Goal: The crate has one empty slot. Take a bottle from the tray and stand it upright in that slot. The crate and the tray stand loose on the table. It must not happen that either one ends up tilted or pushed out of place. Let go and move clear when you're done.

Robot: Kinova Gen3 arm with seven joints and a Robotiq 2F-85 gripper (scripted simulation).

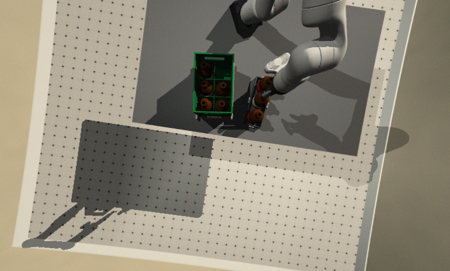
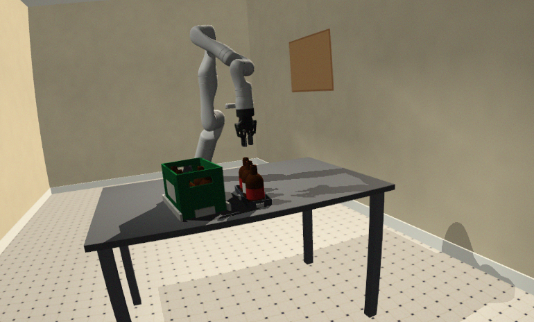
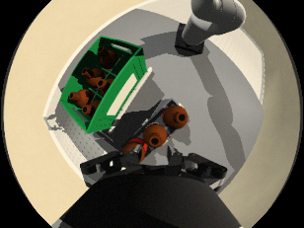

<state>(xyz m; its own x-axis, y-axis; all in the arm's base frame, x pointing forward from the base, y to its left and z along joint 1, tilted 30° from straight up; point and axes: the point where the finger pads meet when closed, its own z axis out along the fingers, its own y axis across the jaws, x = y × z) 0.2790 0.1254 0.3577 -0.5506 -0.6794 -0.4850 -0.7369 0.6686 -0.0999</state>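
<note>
The dark tray is 23 cm below my hand. Also, from my hand: green crate 25 cm to the right, 16 cm below, 5 cm ahead.
</note>
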